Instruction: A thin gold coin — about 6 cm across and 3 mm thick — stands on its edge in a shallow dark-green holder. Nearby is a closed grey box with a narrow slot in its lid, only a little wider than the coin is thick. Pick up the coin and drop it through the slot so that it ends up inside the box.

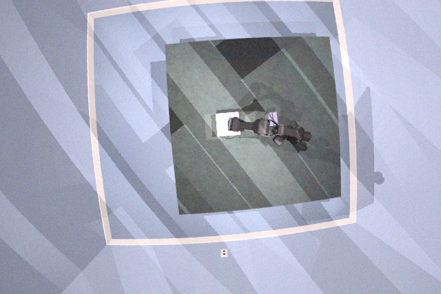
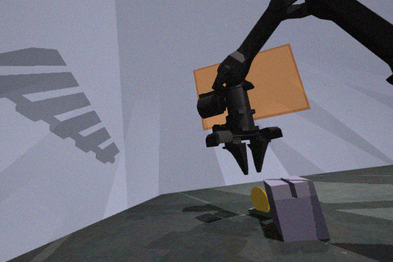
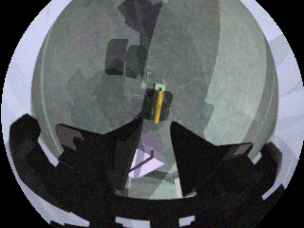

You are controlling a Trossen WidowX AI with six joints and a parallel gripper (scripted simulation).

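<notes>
The gold coin lies 60 mm below my gripper tip.
</notes>
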